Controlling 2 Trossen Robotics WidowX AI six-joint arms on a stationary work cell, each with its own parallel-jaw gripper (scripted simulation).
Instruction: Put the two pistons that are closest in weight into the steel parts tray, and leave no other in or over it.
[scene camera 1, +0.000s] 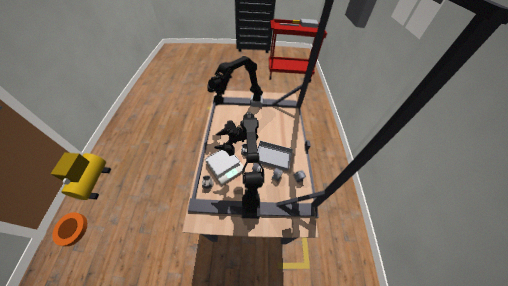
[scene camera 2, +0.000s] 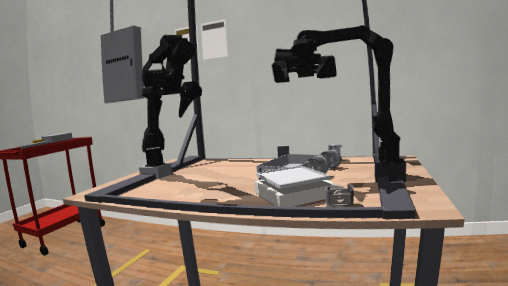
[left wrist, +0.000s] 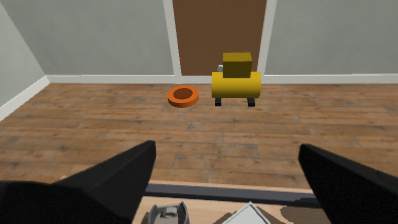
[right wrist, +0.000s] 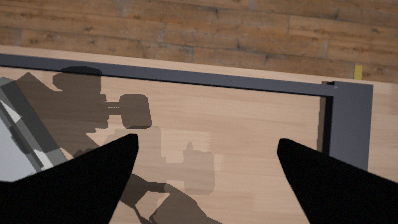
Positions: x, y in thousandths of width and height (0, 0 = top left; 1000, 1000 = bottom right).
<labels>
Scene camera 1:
steel parts tray: 536, 544
white scale: 468, 593
dark frame rail: 385, 719
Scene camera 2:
my left gripper: 595, 271
my right gripper: 330, 414
white scale: 584, 684
dark frame rail: 233, 659
dark frame rail: 548, 740
dark frame rail: 779, 701
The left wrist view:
my left gripper: 569, 667
dark frame rail: 750, 891
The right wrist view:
my right gripper: 524, 641
dark frame rail: 873, 551
</labels>
